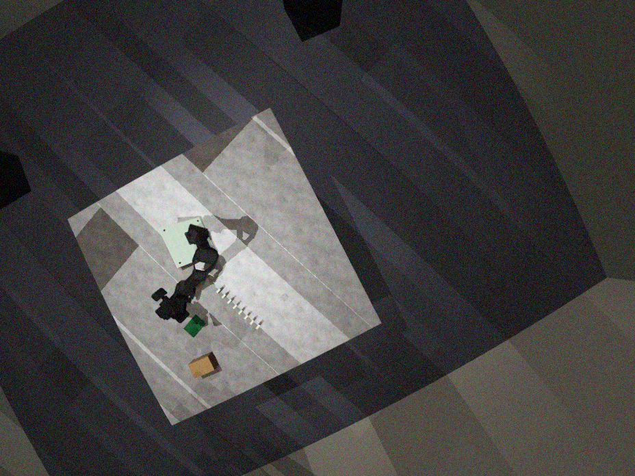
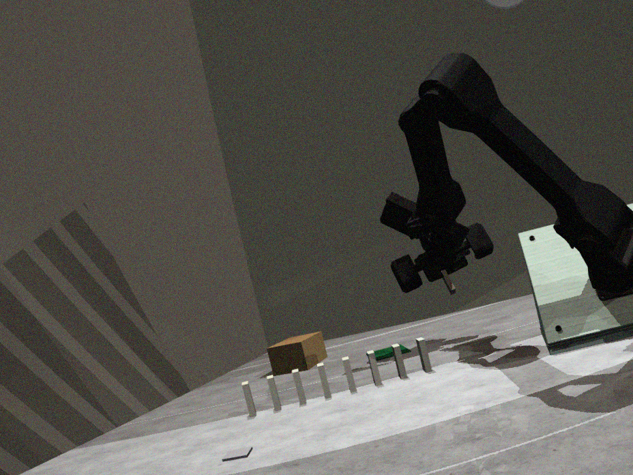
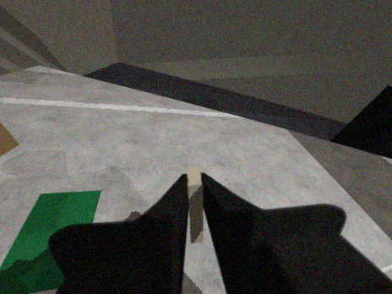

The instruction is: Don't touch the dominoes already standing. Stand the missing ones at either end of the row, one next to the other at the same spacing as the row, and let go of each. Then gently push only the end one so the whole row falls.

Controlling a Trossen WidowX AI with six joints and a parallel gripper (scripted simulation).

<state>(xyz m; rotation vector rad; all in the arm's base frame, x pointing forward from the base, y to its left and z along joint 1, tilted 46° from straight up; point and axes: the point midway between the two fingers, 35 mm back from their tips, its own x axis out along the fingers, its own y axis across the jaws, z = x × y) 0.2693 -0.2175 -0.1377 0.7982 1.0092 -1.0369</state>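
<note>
The flat green square lies 140 mm ahead of my gripper tip, 120 mm below it and 40 mm to the left of it. Round my gripper tip: cardboard box (340 mm ahead, 90 mm below); small dark flat patch (550 mm to the left, 210 mm ahead, 120 mm below).
</note>
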